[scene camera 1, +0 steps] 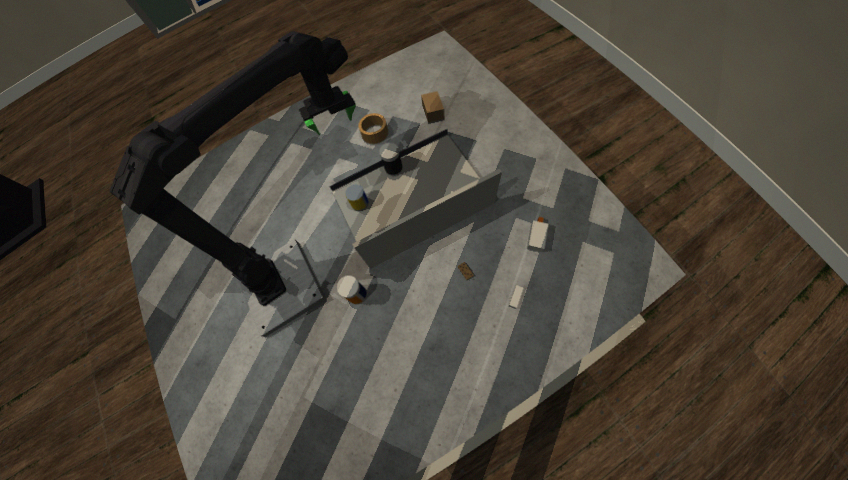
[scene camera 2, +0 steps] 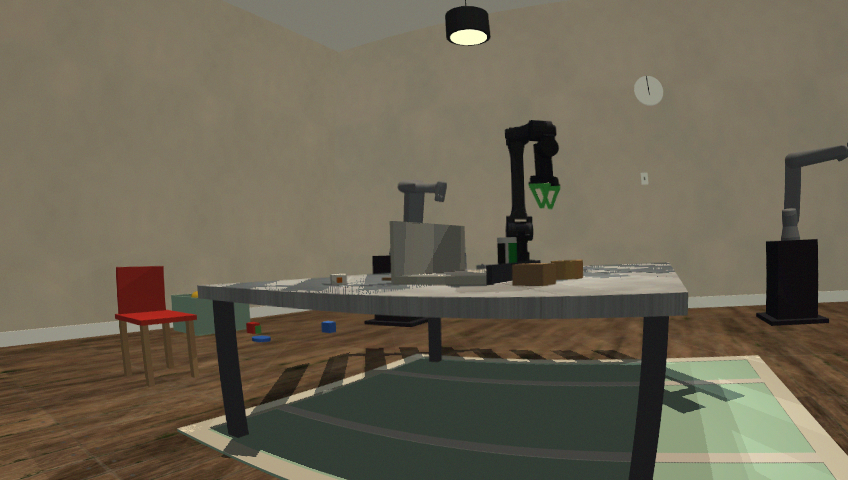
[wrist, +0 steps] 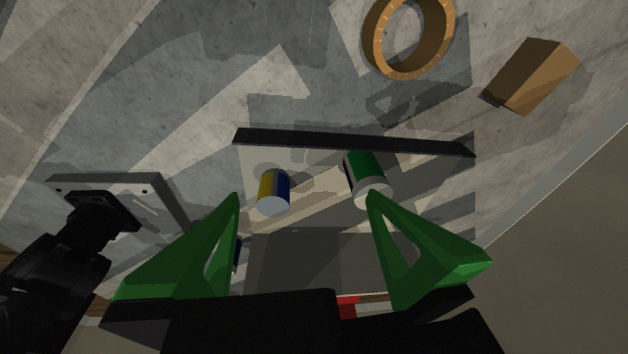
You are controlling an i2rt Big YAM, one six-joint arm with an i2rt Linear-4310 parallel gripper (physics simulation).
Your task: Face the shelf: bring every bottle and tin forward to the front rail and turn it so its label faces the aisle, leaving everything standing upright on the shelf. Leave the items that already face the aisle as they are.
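Frame: origin at the arm's base, x up, y left, z back, level; metres.
Where they show: gripper, fingertip midpoint: point(scene camera 1: 334, 126) point(scene camera 2: 546, 208) point(wrist: 306, 196); arm's base at its link origin: point(scene camera 1: 267, 282) point(wrist: 108, 210).
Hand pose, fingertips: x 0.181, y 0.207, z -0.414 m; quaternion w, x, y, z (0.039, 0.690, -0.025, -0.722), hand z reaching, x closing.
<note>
Things, the pixels of their top centre, and the offset from my fingertips. "pt": a spot on its surface instead.
- low dark front rail at a spot on its surface: point(wrist: 300, 137) point(scene camera 1: 360, 175) pt dy -0.059, dx -0.186, dz +0.001 m
- green-and-black tin with a white top, top centre: point(wrist: 373, 197) point(scene camera 2: 506, 237) point(scene camera 1: 388, 150) dy -0.105, dx -0.087, dz -0.102 m
- yellow-and-blue tin at its top centre: point(wrist: 272, 207) point(scene camera 1: 354, 192) dy -0.148, dx -0.116, dz +0.052 m
- white-topped blue-and-orange tin at its top centre: point(scene camera 1: 347, 286) point(wrist: 223, 274) dy -0.386, dx -0.111, dz +0.206 m
- tan ring at its top centre: point(wrist: 413, 37) point(scene camera 2: 566, 260) point(scene camera 1: 372, 123) dy +0.083, dx -0.160, dz -0.134 m
- brown box at its top centre: point(wrist: 541, 84) point(scene camera 2: 534, 263) point(scene camera 1: 432, 101) dy +0.036, dx -0.160, dz -0.353 m
- white box at its top centre: point(scene camera 2: 338, 274) point(scene camera 1: 539, 231) dy -0.544, dx -0.182, dz -0.327 m
- small white block at its top centre: point(scene camera 1: 516, 296) dy -0.651, dx -0.198, dz -0.155 m
- flat brown piece at its top centre: point(scene camera 1: 465, 270) dy -0.509, dx -0.202, dz -0.086 m
The shelf point(scene camera 1: 434, 220) point(scene camera 2: 416, 249) point(wrist: 295, 260) has a tall back panel and a low dark front rail point(scene camera 1: 357, 176) point(wrist: 300, 137). A green-and-black tin with a white top point(scene camera 1: 391, 161) point(scene camera 2: 507, 249) point(wrist: 367, 172) stands upright close behind the rail, its green side towards it. A yellow-and-blue tin point(scene camera 1: 357, 199) point(wrist: 273, 190) stands upright near one end, with a gap to the rail; yellow and blue both show on its rail side. A white-topped blue-and-orange tin point(scene camera 1: 352, 289) point(wrist: 236, 255) stands off the shelf, partly hidden in the wrist view. My gripper point(scene camera 1: 333, 125) point(scene camera 2: 546, 206) point(wrist: 306, 196) is open, empty, above and in front of the rail.
A tan ring point(scene camera 1: 373, 137) point(wrist: 372, 37) and a brown box point(scene camera 1: 433, 108) point(scene camera 2: 533, 274) point(wrist: 532, 77) lie in front of the rail. Behind the back panel lie a white box point(scene camera 1: 538, 233) point(scene camera 2: 338, 278), a small white block point(scene camera 1: 516, 296) and a flat brown piece point(scene camera 1: 465, 271).
</note>
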